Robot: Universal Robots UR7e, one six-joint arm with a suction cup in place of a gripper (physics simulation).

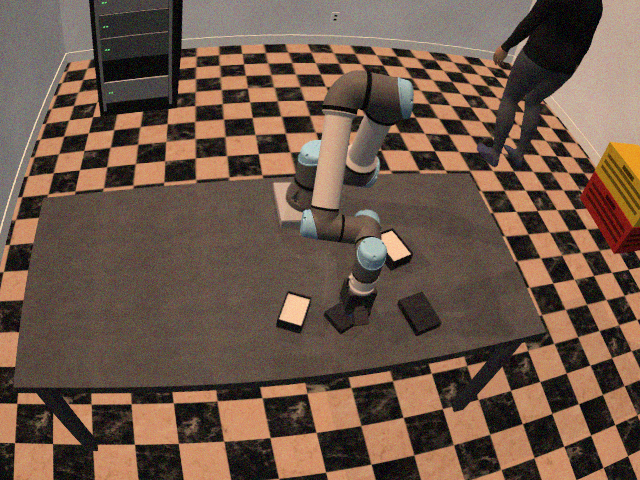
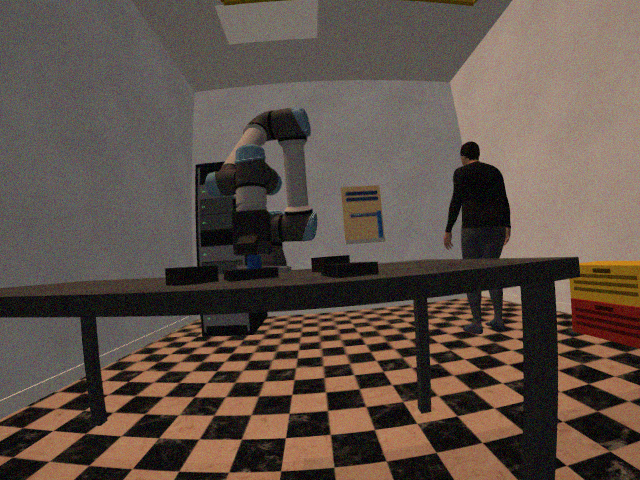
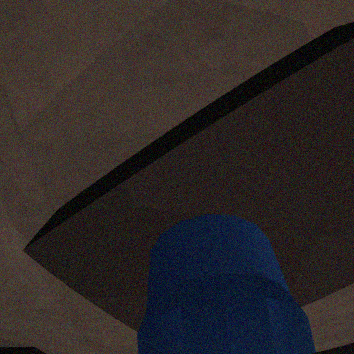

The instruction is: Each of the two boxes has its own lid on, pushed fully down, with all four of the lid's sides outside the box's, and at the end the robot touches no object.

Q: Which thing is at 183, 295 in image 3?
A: My suction cup.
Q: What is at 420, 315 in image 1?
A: A dark lid.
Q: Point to a dark lid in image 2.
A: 342, 270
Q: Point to a dark lid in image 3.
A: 267, 151
